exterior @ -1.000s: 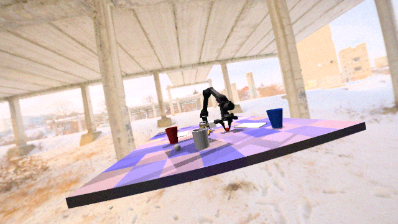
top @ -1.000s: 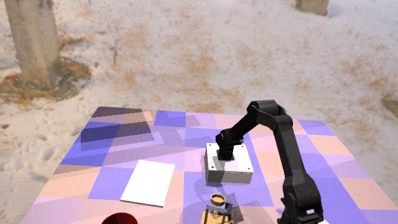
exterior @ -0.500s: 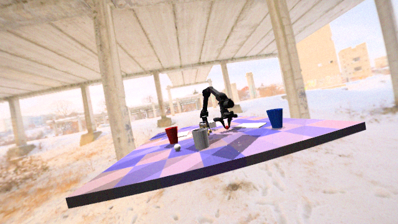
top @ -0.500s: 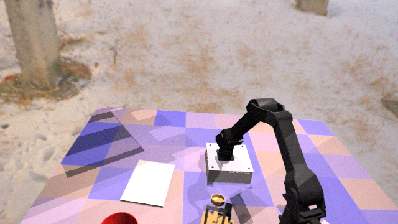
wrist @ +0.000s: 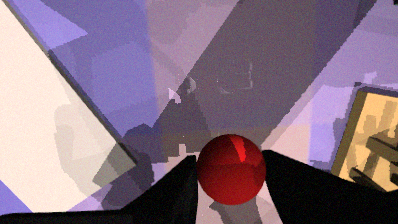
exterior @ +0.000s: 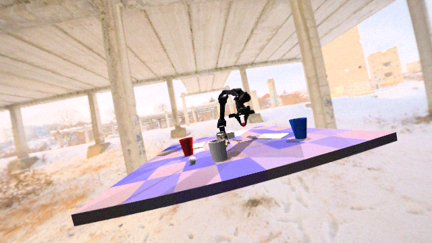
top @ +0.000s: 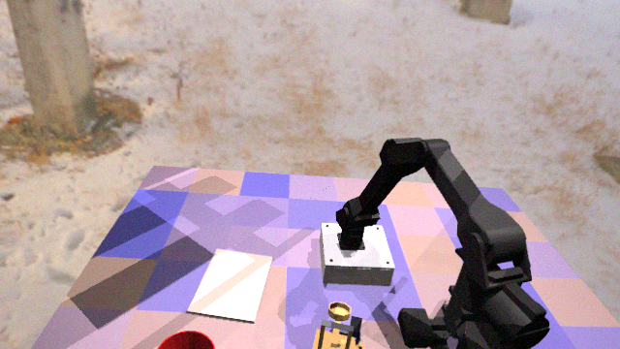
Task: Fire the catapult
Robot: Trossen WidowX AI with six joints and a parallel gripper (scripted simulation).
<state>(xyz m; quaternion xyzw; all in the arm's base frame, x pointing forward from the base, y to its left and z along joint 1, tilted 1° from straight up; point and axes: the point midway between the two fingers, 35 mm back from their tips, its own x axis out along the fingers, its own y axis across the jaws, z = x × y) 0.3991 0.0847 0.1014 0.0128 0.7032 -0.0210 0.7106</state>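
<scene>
My gripper tip is 12 cm past the tan wooden catapult, 14 cm to the left of it and 8 cm above it. Round my gripper tip: blue cup 21 cm ahead, 27 cm to the left, 10 cm below; then red ball 1 cm above; then white mug 22 cm ahead, 25 cm to the right, 10 cm below.
</scene>
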